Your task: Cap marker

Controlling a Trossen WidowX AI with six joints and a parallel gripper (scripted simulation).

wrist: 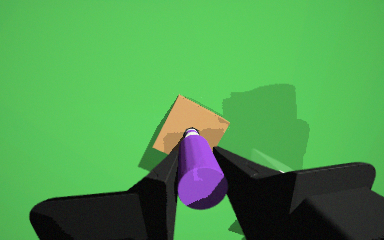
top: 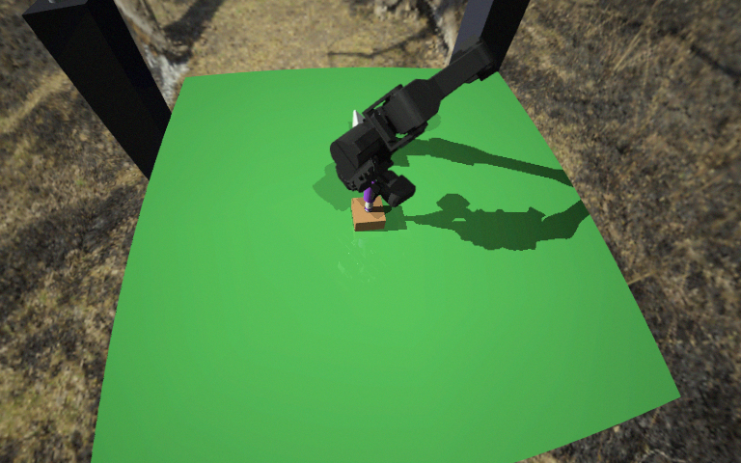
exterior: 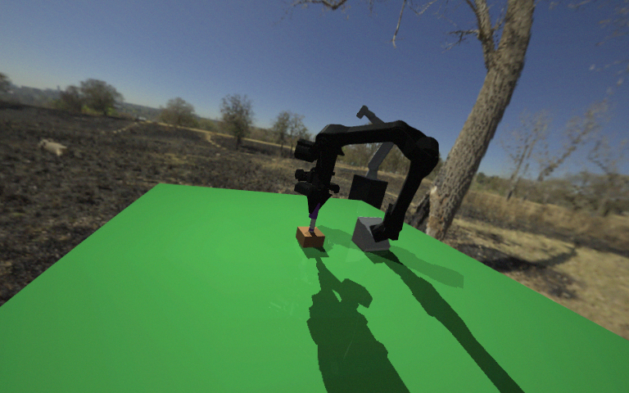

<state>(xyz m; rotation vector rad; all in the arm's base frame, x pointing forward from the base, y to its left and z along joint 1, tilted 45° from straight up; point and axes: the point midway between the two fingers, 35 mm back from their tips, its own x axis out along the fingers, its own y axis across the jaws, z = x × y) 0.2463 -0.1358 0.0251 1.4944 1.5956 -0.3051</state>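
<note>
My gripper tip is 10 mm below the marker cap.
</note>
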